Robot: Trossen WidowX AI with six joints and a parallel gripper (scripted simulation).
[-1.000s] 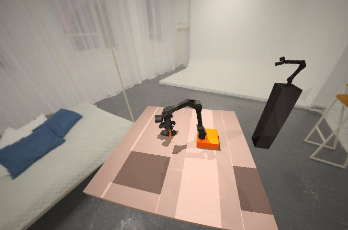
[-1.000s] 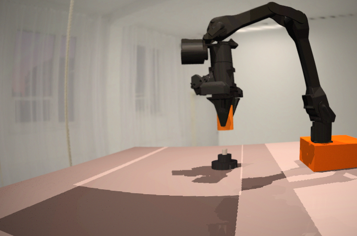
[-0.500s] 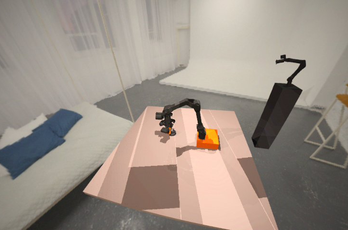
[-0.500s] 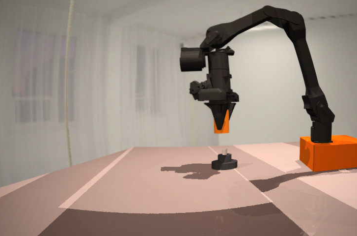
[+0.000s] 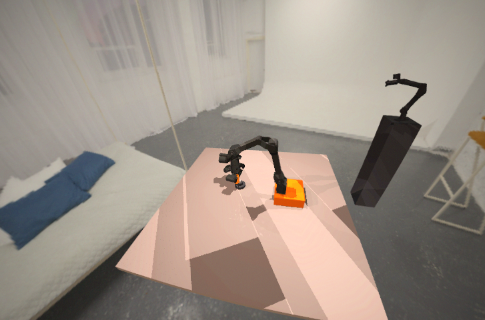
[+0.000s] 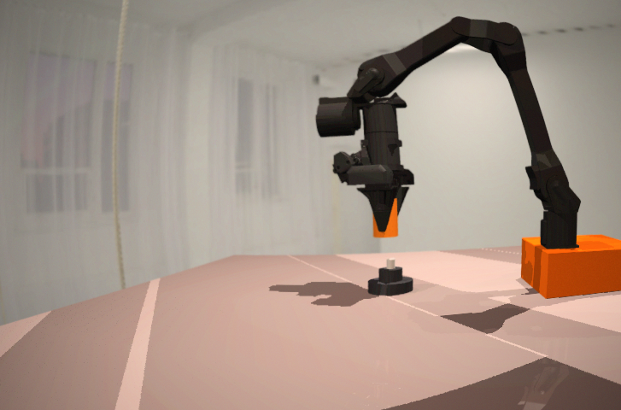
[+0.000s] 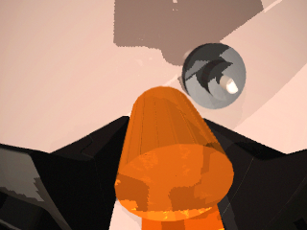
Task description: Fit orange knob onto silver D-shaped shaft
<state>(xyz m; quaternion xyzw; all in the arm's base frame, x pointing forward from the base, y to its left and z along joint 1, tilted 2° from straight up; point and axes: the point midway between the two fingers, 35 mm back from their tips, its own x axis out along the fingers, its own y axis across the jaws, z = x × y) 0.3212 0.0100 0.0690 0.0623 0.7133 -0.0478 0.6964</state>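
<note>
Now: the dark round pedestal 8 cm to the right of my gripper tip and 9 cm below it. Round my gripper tip: orange knob: 3 cm above.
</note>
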